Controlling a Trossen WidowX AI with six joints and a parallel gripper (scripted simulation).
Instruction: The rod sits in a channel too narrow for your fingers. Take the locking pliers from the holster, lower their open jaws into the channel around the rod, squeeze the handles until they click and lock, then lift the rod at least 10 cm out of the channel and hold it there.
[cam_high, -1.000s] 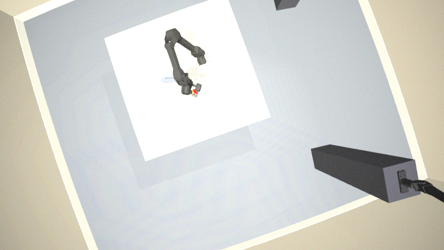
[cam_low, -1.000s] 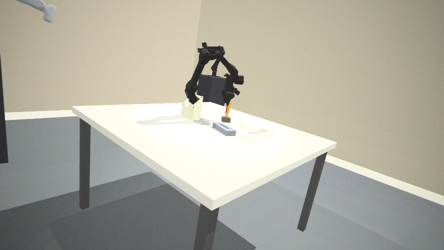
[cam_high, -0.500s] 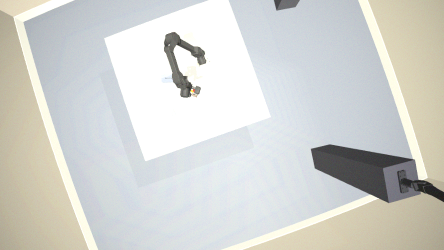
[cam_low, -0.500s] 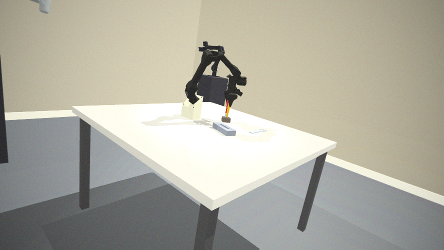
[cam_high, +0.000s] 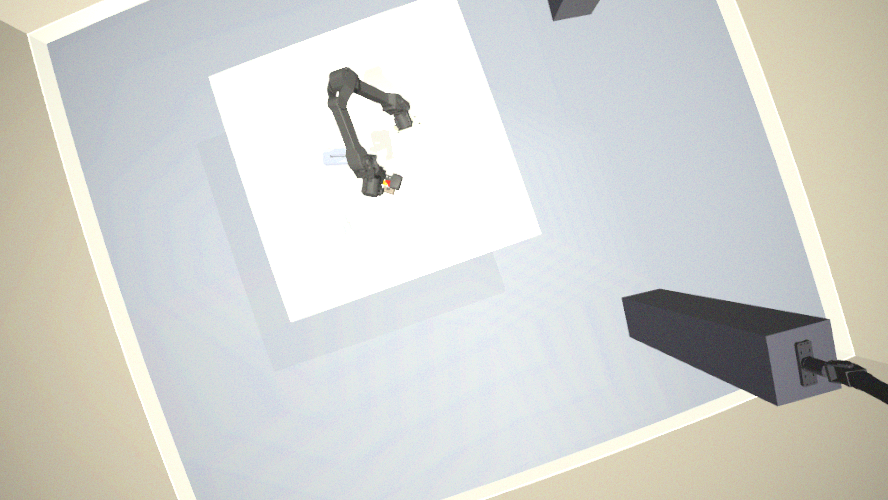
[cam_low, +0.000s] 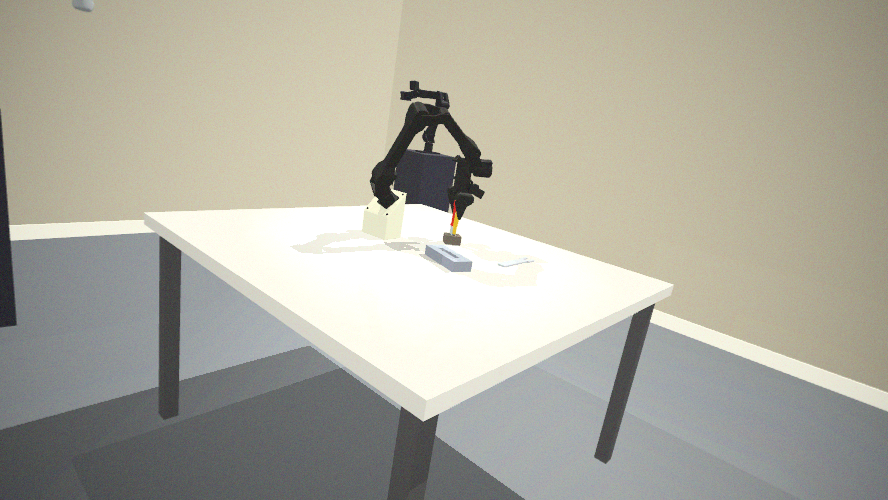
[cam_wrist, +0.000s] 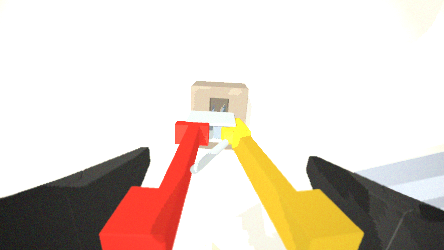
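My gripper tip is 9 cm above the brown holster and 1 cm past it. The rest, counted from my gripper tip: channel block (19 cm to the right, 19 cm ahead, 9 cm below); rod (25 cm ahead, 11 cm to the left, 10 cm below).
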